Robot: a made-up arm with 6 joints. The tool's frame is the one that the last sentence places.
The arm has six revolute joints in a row. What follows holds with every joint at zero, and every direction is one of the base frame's.
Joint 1 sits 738.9 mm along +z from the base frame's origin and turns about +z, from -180 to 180 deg.
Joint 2 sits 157 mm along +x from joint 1 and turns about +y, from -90 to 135 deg.
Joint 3 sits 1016.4 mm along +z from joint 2 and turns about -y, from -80.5 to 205 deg.
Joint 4 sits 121.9 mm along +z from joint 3 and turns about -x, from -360 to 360 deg.
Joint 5 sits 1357.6 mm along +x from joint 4 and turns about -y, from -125 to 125 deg.
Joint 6 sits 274.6 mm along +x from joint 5 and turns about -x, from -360 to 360 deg.
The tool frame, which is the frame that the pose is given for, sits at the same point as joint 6; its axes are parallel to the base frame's.
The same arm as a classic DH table. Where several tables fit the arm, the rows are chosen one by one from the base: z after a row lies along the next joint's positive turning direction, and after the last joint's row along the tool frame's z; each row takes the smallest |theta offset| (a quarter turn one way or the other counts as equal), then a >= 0, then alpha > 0; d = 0 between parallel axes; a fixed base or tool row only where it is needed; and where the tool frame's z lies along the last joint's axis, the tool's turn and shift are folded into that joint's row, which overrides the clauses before.
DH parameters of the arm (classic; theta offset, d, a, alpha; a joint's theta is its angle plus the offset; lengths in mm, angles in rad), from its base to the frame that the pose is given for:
joint 1: 0 738.9 157 -1.5708
joint 2: -1.5708 0 1016.4 3.1416
joint 3: 0 0 121.9 -1.5708
joint 4: 0 -1357.6 0 1.5708
joint 5: 0 0 0 -1.5708
joint 6: 1.5708 -274.6 0 1.5708
tool (fixed): -1.5708 0 0 0
Joint limits (rad, base to tool): -3.1416..3.1416 -1.5708..2.3562 -1.405..3.5779 -6.2832..6.2832 -2.1817..2.1817 -6.2832..6.2832

